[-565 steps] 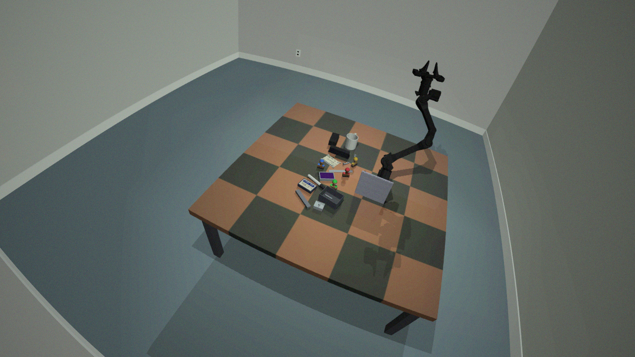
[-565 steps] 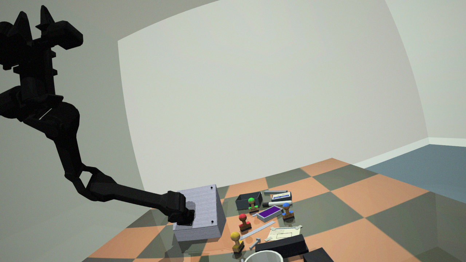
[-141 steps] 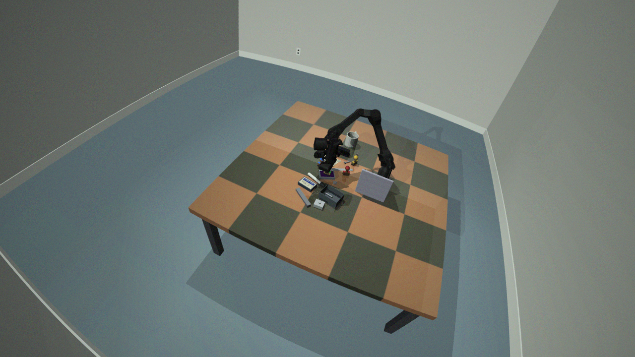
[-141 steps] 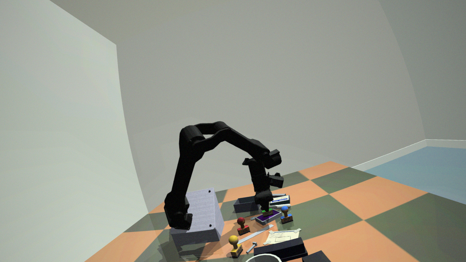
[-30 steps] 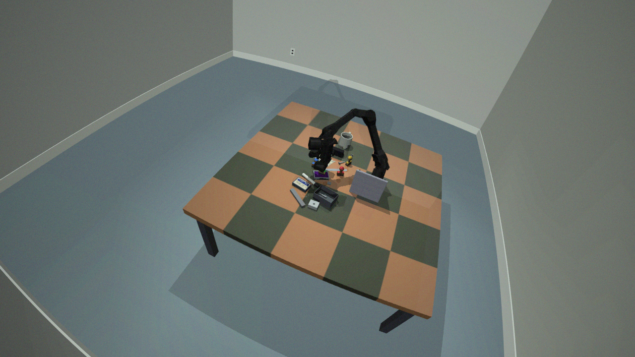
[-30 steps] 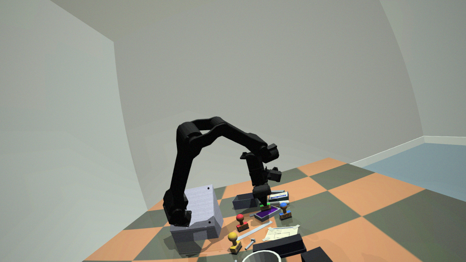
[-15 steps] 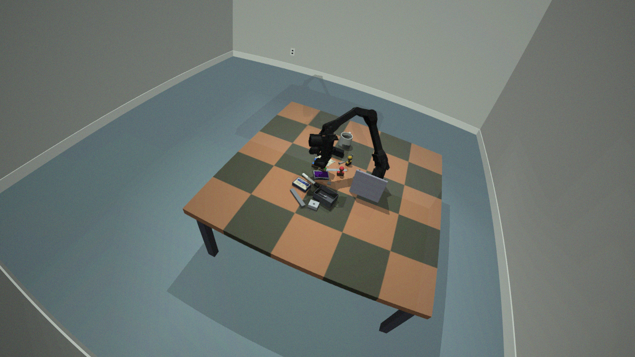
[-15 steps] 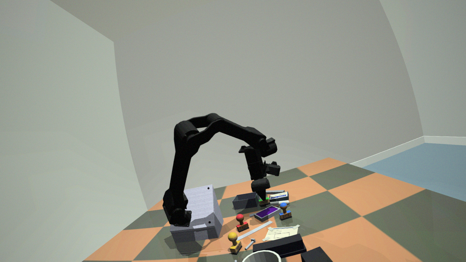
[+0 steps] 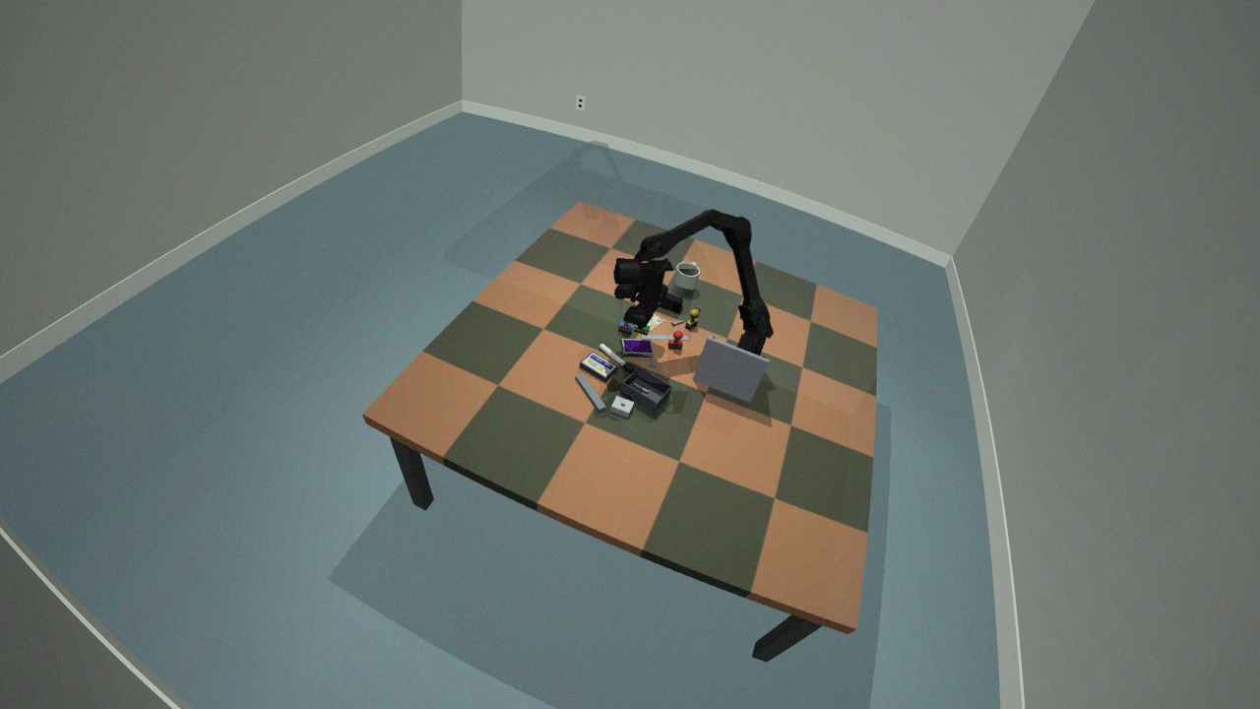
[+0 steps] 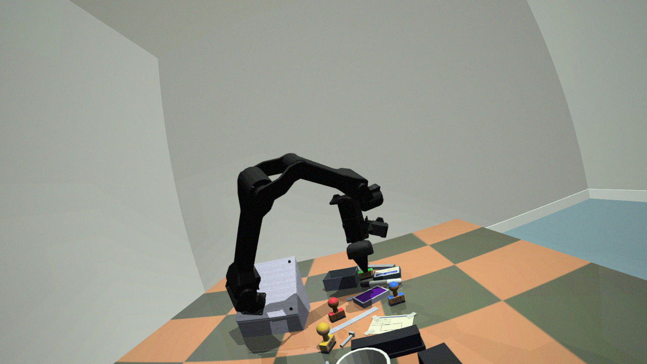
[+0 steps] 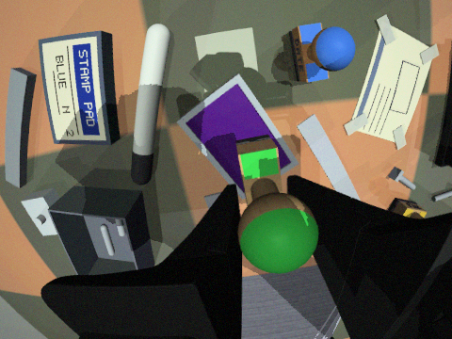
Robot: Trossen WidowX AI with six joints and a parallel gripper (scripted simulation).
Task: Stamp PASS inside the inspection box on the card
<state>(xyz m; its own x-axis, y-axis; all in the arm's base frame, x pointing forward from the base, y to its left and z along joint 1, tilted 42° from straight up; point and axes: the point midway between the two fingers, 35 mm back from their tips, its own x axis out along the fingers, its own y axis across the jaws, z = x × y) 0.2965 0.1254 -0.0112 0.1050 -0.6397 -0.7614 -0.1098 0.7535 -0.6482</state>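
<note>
The pale card lies 5 cm ahead of my gripper tip, 14 cm to the right of it and 9 cm below it. Round my gripper tip: green-knobbed stamp (right at my gripper tip); purple ink pad (9 cm below); blue-knobbed stamp (7 cm ahead, 5 cm to the right, 7 cm below).
</note>
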